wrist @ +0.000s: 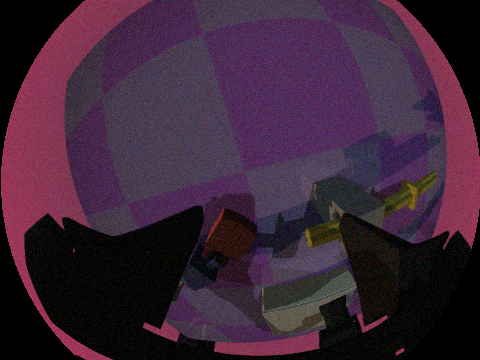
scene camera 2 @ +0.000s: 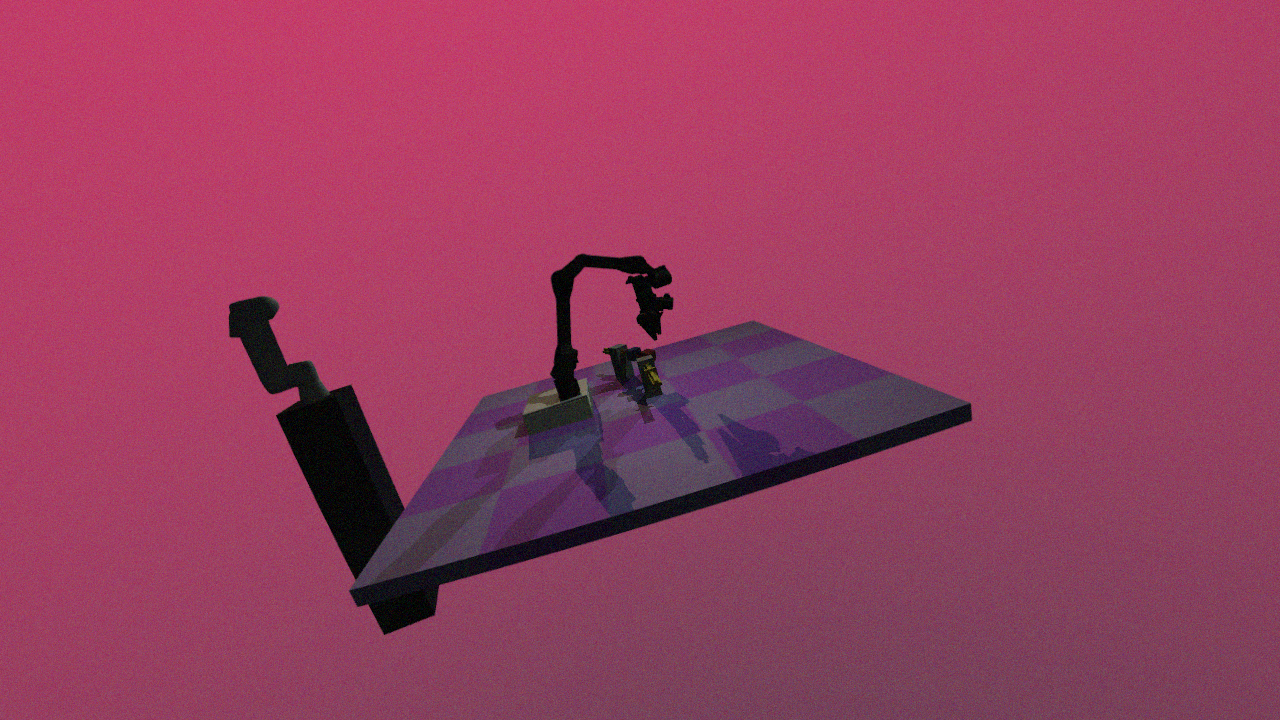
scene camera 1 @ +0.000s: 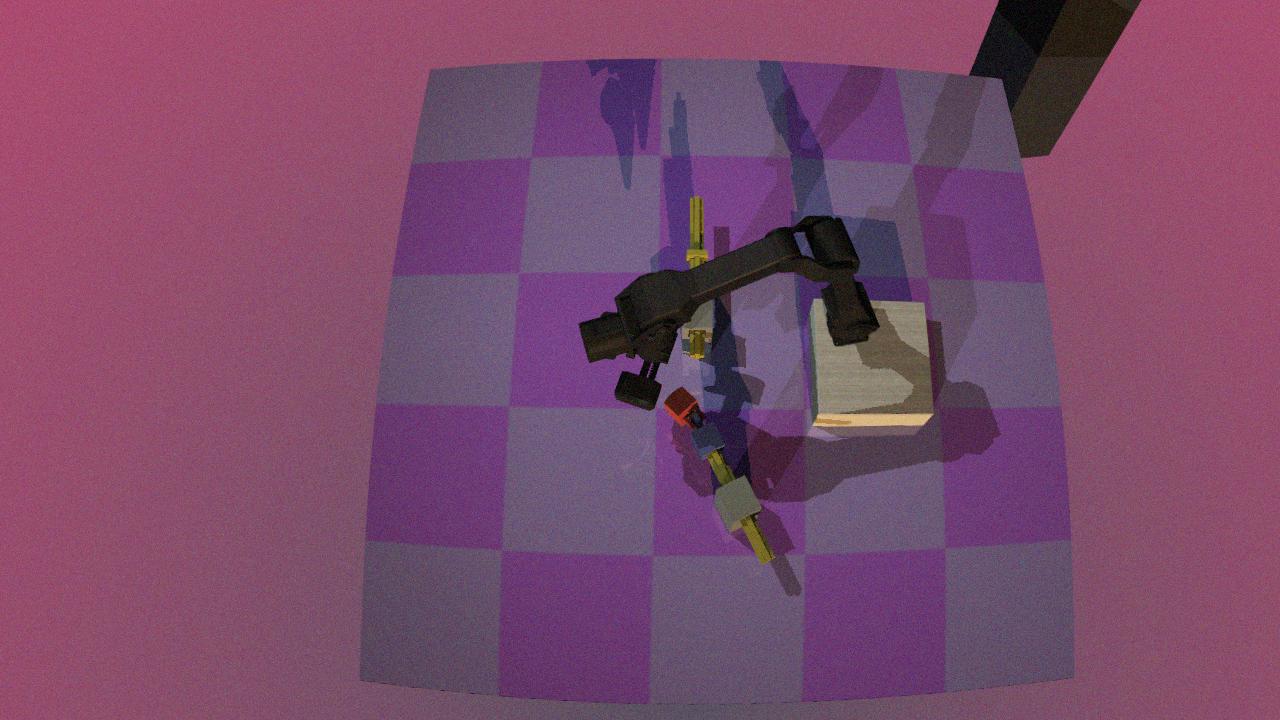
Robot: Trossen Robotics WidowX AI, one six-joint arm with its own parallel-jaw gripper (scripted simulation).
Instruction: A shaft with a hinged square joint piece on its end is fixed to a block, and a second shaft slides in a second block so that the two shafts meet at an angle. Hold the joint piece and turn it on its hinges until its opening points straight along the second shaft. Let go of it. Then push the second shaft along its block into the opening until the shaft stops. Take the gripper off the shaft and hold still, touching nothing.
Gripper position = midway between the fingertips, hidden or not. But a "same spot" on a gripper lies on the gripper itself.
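The gripper is visible in scene camera 1 [653, 362], and both scene camera 2 and the wrist view show it too. On the gripper, [wrist: 136, 274] and [scene camera 2: 657, 316] are the same spot.
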